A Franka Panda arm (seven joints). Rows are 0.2 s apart.
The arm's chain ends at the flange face. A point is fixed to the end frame.
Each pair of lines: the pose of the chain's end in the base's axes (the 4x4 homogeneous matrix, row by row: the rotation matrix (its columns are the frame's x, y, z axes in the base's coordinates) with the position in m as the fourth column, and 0 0 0 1 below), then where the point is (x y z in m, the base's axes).
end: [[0.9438 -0.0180 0.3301 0.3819], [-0.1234 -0.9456 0.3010 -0.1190], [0.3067 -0.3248 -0.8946 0.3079], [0 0 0 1]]
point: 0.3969 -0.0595 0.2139
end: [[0.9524 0.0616 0.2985 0.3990], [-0.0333 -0.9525 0.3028 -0.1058], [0.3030 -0.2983 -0.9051 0.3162], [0 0 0 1]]
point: 0.4084 -0.0479 0.2204
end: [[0.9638 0.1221 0.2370 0.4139], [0.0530 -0.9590 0.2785 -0.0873], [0.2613 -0.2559 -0.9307 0.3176], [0 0 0 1]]
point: 0.4149 -0.0337 0.2189
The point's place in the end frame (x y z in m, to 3 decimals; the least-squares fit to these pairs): -0.022 -0.026 0.107
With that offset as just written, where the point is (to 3 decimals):
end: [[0.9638 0.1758 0.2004 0.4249], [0.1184 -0.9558 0.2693 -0.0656], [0.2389 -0.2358 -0.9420 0.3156], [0 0 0 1]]
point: 0.421 -0.015 0.216
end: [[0.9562 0.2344 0.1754 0.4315], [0.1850 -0.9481 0.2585 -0.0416], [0.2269 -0.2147 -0.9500 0.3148], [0 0 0 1]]
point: 0.423 0.007 0.214
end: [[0.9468 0.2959 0.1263 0.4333], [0.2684 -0.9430 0.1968 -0.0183], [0.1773 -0.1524 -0.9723 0.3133], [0 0 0 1]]
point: 0.418 0.021 0.209
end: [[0.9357 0.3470 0.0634 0.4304], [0.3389 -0.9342 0.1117 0.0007], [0.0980 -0.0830 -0.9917 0.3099], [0 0 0 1]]
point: 0.408 0.029 0.204
